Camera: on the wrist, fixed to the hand. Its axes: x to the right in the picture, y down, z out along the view.
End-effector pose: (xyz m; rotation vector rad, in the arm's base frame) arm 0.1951 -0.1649 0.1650 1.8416 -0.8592 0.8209
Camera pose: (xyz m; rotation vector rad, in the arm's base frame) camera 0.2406 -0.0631 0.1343 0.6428 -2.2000 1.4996
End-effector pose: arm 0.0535 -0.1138 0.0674 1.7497 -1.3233 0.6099
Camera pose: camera 0.1345 -0.0315 0.0607 0.2173 -2.3930 1.1602
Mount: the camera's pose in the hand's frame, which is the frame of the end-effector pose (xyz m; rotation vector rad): -0.0228 -0.0859 -0.0740 -0.2643 0.0755 1.5199
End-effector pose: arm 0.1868 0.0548 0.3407 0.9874 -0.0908 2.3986
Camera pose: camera 0.1966 0.1367 0.2596 -0.4528 0.9549 -2.1293
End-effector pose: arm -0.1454 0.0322 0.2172 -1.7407 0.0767 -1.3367
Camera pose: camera -0.2521 0.0495 0.2584 -1.1992 1.3538 -0.2211
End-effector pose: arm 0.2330 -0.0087 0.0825 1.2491 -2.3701 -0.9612
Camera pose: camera 0.3386 -0.0558 0.0796 -0.6552 -2.1185 -0.5573
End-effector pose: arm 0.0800 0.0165 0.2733 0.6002 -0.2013 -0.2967
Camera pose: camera 0.0602 -0.0046 0.1613 0.0762 -0.4766 1.1519
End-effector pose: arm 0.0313 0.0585 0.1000 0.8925 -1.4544 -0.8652
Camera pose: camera 0.1103 0.0401 0.0175 -0.4612 -1.4141 0.1535
